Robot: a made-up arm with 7 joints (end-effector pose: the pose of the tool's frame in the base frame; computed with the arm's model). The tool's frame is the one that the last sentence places. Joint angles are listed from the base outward.
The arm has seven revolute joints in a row. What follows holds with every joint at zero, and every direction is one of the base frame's. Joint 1 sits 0.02 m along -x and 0.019 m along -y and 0.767 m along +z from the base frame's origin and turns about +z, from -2.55 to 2.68 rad. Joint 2 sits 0.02 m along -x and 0.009 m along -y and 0.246 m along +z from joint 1 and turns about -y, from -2.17 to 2.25 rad. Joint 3 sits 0.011 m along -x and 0.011 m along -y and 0.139 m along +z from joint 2 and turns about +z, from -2.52 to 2.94 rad. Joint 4 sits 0.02 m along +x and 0.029 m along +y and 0.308 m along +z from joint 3 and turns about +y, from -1.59 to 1.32 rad. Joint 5 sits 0.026 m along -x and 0.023 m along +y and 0.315 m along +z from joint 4 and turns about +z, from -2.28 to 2.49 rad. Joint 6 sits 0.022 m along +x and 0.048 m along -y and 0.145 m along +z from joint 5 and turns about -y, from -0.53 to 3.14 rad. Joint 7 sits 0.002 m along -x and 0.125 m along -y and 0.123 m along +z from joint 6 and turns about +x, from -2.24 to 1.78 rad. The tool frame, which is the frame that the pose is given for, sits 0.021 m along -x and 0.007 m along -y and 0.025 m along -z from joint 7; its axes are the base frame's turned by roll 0.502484, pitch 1.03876 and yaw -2.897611 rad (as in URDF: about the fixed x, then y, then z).
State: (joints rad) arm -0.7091 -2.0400 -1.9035 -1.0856 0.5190 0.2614 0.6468
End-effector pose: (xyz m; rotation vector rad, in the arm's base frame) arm 0.7334 -0.0860 0.6470 -0.4606 -1.4188 -2.6037
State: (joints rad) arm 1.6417 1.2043 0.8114 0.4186 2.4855 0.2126 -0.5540
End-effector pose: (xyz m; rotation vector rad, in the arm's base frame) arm -0.3221 -0.8825 1.4237 -0.0158 0.7050 1.8568
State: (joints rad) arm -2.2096 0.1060 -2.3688 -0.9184 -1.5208 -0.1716 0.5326
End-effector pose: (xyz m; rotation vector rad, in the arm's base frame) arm 0.0688 -0.4668 1.6865 -0.6938 -1.1967 2.2428
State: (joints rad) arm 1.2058 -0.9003 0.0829 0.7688 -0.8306 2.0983 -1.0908
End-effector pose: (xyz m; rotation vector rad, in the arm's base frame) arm 0.2815 0.6555 1.4620 2.1219 -0.7582 -0.0370
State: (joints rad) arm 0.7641 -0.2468 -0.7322 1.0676 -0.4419 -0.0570 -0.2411
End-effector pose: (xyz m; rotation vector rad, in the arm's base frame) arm 0.5748 -0.0270 1.7328 -0.4422 -1.3106 -2.5858
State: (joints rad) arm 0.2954 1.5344 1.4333 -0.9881 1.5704 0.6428 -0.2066
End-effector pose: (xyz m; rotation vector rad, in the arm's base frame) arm -0.7703 -0.6125 0.9925 0.4109 0.3776 1.5562
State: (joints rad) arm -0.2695 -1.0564 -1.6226 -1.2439 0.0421 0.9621 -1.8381
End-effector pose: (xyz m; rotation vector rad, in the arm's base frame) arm 0.4497 0.3672 1.3734 -0.0500 -2.3382 1.1647
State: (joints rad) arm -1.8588 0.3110 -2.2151 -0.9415 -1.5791 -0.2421 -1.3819
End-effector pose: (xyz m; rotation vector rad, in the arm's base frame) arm 0.3583 -0.2736 1.7047 1.0252 -0.4956 -1.7136
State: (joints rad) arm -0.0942 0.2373 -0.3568 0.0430 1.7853 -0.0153 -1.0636
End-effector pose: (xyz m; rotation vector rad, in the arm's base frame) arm -0.0644 -0.0199 2.0530 1.6963 -0.5351 -0.6900
